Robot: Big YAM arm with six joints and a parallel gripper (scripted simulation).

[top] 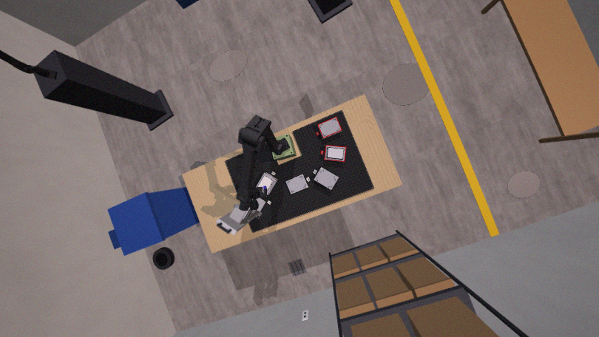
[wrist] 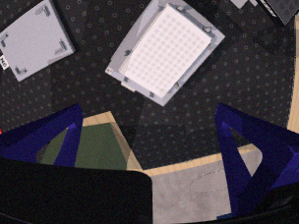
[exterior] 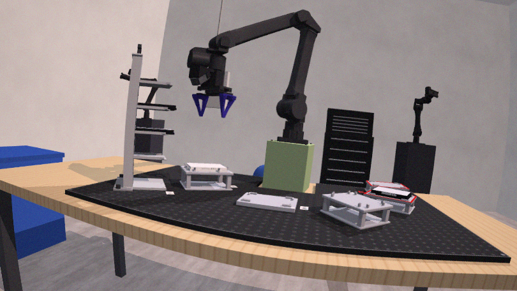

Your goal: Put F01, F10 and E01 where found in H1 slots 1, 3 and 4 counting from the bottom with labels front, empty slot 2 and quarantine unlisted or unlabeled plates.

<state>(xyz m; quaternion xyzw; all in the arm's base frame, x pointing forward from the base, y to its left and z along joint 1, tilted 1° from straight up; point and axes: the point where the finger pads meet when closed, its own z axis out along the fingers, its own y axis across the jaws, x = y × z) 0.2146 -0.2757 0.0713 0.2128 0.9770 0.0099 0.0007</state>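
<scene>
My hand is 180 mm above the white well plate, 30 mm past it and 10 mm to the left of it. From my hand the other things lie so: RG label: 250 mm below, 80 mm to the left, 80 mm behind; then plate hotel H1: 240 mm to the right, 110 mm ahead, 40 mm below; then regrip nest RG: 190 mm below, 30 mm behind, 10 mm to the right.
</scene>
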